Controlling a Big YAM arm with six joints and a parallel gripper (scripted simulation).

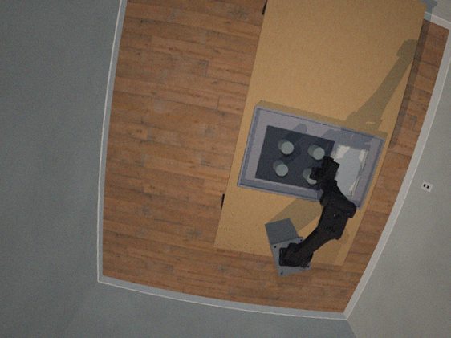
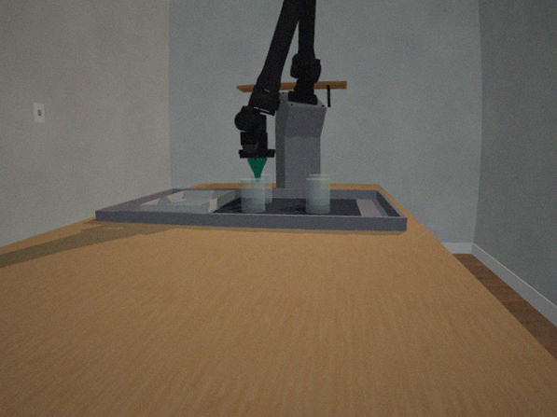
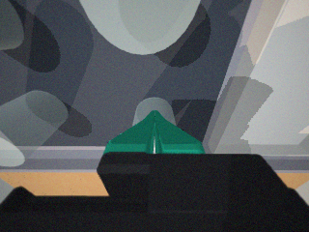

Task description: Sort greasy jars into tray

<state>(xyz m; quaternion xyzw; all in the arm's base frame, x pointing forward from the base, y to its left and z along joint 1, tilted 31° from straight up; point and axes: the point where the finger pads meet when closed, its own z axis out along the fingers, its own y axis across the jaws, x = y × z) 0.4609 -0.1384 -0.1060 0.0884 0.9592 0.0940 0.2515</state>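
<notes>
Right now my hand is 8 cm above the rimmed steel table top, 3 cm short of it and 1 cm to the left of it. Round my hand: pale tray (22 cm to the right, 7 cm below, 1 cm behind); dark drying mat (10 cm to the left, 8 cm below, 3 cm ahead).
</notes>
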